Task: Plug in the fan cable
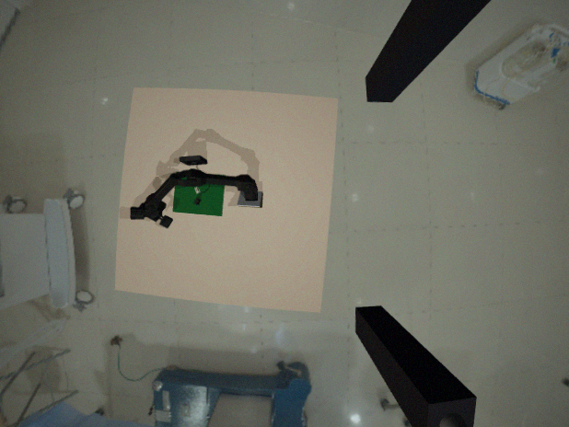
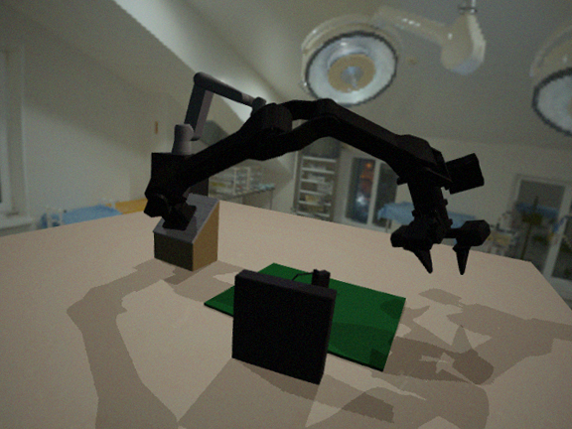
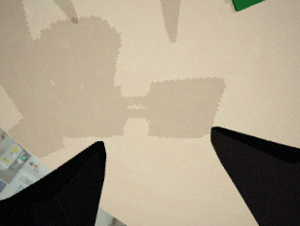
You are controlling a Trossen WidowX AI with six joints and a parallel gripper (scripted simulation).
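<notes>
Right now the dark fan plug is 24 cm behind my gripper tip, 8 cm to the right of it and 4 cm below it. The rest, counted from my gripper tip: green board: 24 cm behind, 13 cm to the right, 7 cm below; then black square fan: 23 cm behind, 31 cm to the right.
</notes>
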